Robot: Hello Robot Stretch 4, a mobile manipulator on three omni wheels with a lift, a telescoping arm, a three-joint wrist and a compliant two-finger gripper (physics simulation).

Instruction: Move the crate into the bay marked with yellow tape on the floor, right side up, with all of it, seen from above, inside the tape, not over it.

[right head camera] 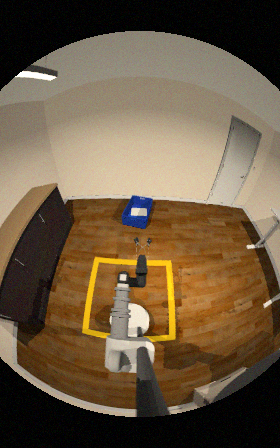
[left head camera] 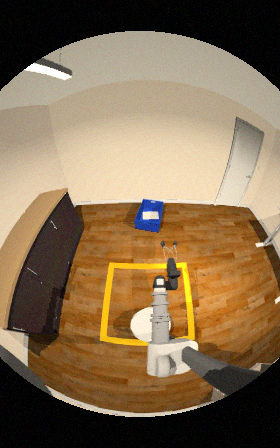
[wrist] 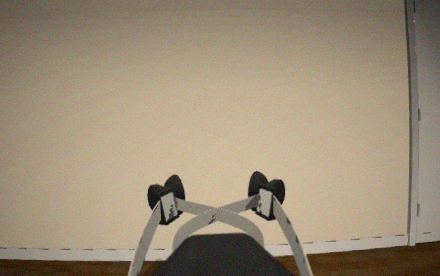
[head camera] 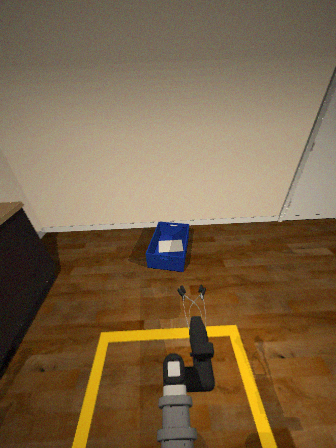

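Seen in the pictures: gripper, fingertip midpoint: [right head camera: 142, 237] [left head camera: 168, 240] [wrist: 216, 189] [head camera: 191, 285]; robot's base, link origin: [right head camera: 130, 319] [left head camera: 149, 323].
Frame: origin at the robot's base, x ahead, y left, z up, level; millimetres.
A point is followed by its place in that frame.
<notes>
The blue crate [head camera: 166, 263] @(x 1425, y 28, z 83 mm) [left head camera: 147, 225] @(x 1425, y 27, z 98 mm) [right head camera: 134, 221] @(x 1424, y 23, z 105 mm) stands upright on the floor near the back wall, with a white sheet-like patch inside. It is outside the yellow tape bay [head camera: 95, 382] @(x 502, y 529, z -27 mm) [left head camera: 106, 303] @(x 221, y 530, z -27 mm) [right head camera: 90, 298] @(x 202, y 515, z -28 mm), beyond its far edge. My gripper [head camera: 192, 291] @(x 582, y -92, z 852 mm) [left head camera: 169, 244] @(x 582, y -92, z 852 mm) [right head camera: 143, 241] @(x 582, y -92, z 852 mm) [wrist: 216, 189] @(x 582, y -92, z 852 mm) is open and empty, raised above the floor between the bay's far edge and the crate, a little right of the crate. The crate does not show in the wrist view. My arm covers part of the bay.
A dark cabinet [head camera: 22, 280] @(x 1047, y 1157, z 381 mm) [left head camera: 44, 270] @(x 356, y 1135, z 523 mm) [right head camera: 37, 250] @(x 524, y 1140, z 505 mm) with a wooden top stands at the left. A door [left head camera: 241, 162] @(x 2245, y -2009, z 1155 mm) [right head camera: 236, 162] @(x 2245, y -2025, z 1156 mm) is at the back right. My round white base [left head camera: 145, 324] @(x 3, y 50, z 187 mm) [right head camera: 137, 316] @(x 51, y -83, z 187 mm) is over the near part of the bay. White legs of furniture [left head camera: 270, 240] [right head camera: 262, 240] stand at the right.
</notes>
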